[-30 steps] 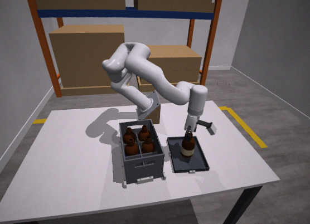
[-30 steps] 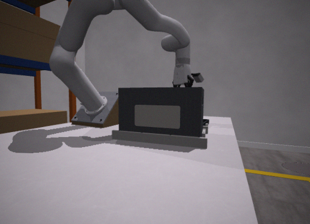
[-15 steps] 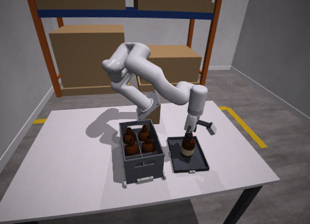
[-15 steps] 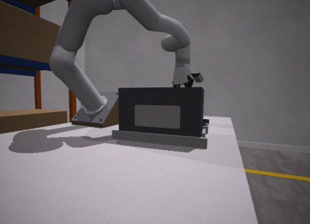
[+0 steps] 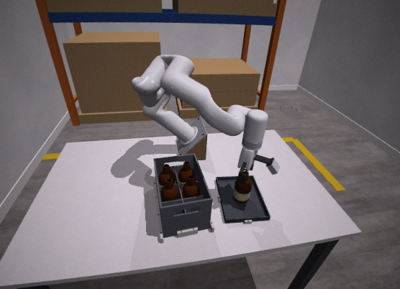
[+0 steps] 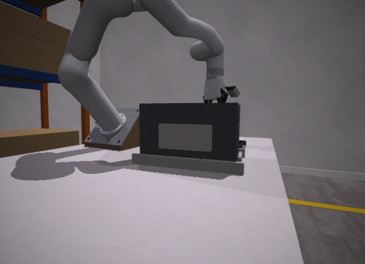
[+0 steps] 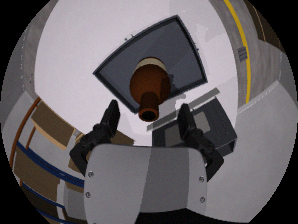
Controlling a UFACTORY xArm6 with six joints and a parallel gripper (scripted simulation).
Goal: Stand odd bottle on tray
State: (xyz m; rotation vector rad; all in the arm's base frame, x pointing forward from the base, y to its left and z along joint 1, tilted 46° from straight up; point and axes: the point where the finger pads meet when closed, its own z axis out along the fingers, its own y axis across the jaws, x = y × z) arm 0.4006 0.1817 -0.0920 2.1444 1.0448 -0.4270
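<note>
Right now the dark tray is 140 mm below my hand. Also, from my hand: glass bottle 240 mm to the right, 80 mm behind, 70 mm below; then dark grey crate 270 mm to the right, 70 mm below, 10 mm ahead.
</note>
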